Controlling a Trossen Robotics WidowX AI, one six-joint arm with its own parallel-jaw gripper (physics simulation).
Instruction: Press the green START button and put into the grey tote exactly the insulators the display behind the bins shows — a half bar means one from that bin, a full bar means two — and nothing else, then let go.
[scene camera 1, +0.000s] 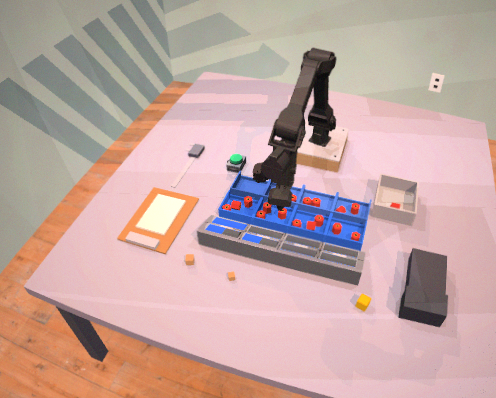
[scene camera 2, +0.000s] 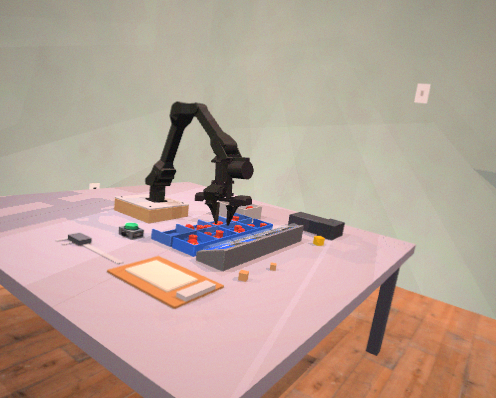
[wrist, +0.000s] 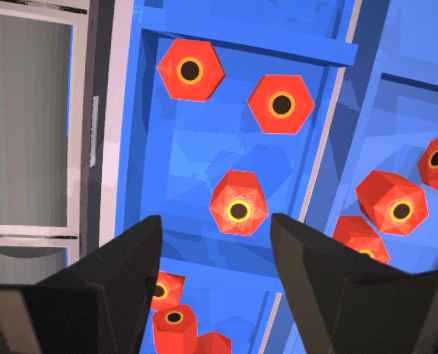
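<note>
My gripper (scene camera 1: 281, 204) (scene camera 2: 223, 224) (wrist: 216, 225) is open and empty, pointing down above the front-row bin second from the left in scene camera 1. A red insulator (scene camera 1: 282, 213) (wrist: 239, 205) stands upright just beyond the fingertips, between their lines. Two more insulators stand in that bin. The blue bins (scene camera 1: 294, 230) (scene camera 2: 186, 247) (wrist: 280, 50) hold other insulators, some lying. The display (scene camera 1: 280, 256) (scene camera 2: 260, 250) shows a full and a half blue bar at far left, and a half bar beside them. The tote (scene camera 1: 395, 212) holds a red piece (scene camera 1: 395, 205). The START button (scene camera 1: 236, 159) (scene camera 2: 132, 226) is green.
A black block (scene camera 1: 425, 287) (scene camera 2: 316, 225) stands right of the display. A yellow cube (scene camera 1: 363, 302) (scene camera 2: 319, 241) and two small orange cubes lie in front. An orange clipboard (scene camera 1: 129, 227) (scene camera 2: 175, 303) and a caliper-like tool (scene camera 1: 196, 150) (scene camera 2: 79, 239) lie at left.
</note>
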